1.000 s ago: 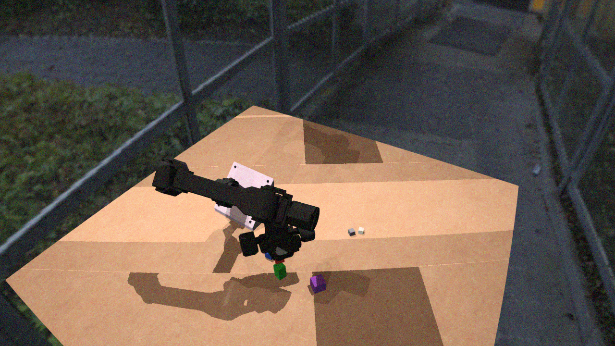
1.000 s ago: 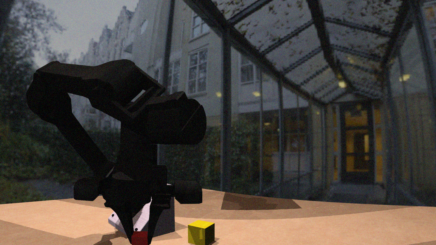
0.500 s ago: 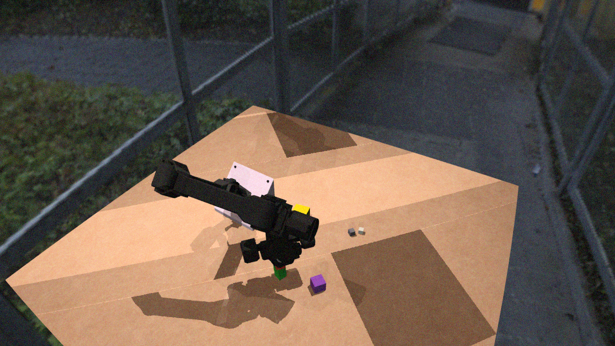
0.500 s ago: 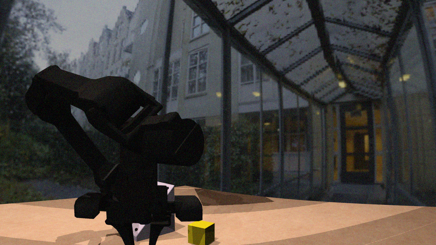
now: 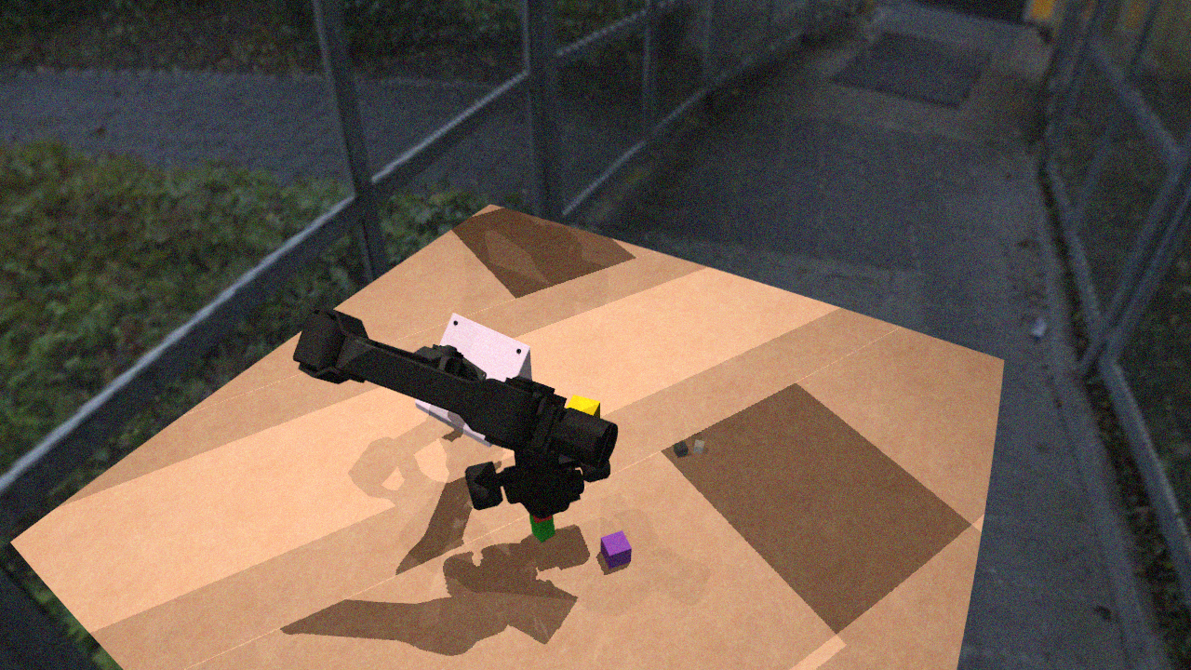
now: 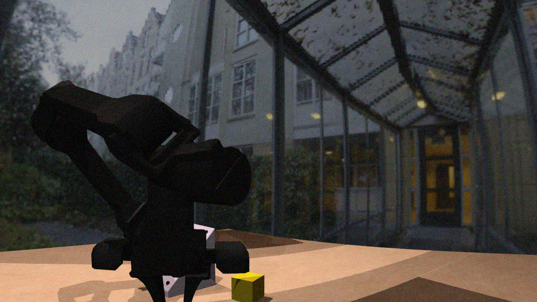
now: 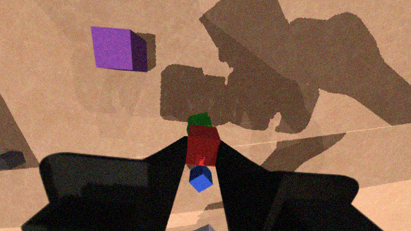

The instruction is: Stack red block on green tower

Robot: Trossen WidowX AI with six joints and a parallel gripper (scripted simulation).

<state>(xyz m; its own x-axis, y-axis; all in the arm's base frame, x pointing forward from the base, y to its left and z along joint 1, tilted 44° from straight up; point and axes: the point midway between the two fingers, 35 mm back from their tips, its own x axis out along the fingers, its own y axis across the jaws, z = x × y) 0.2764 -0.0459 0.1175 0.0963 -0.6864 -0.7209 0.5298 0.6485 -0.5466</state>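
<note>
My gripper tip is right at the red block. Also, from my gripper tip: purple block 11 cm ahead, 4 cm to the left, 4 cm below; then blue block 7 cm behind, 4 cm below, 3 cm to the left; then yellow block 21 cm to the left, 10 cm behind, 3 cm below.
</note>
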